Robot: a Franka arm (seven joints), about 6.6 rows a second.
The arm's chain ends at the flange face. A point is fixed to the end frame.
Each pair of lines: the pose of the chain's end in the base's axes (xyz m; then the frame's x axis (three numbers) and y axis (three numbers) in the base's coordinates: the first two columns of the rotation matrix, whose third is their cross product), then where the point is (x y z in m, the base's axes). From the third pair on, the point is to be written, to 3 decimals.
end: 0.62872 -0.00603 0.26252 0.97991 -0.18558 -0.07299 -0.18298 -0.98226 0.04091
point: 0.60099 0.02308 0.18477
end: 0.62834 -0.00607 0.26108 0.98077 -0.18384 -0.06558 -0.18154 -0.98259 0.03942
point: 0.60115 0.02300 0.18312
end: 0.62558 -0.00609 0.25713 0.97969 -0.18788 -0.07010 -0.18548 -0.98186 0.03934
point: 0.598 0.023 0.179
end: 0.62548 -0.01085 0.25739 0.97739 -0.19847 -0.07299 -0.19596 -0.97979 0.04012
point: 0.598 0.019 0.180
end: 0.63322 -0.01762 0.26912 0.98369 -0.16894 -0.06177 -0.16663 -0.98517 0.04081
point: 0.606 0.011 0.191
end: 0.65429 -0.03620 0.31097 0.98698 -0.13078 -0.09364 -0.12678 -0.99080 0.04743
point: 0.623 -0.009 0.234
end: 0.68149 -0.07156 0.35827 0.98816 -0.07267 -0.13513 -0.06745 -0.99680 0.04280
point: 0.646 -0.046 0.283
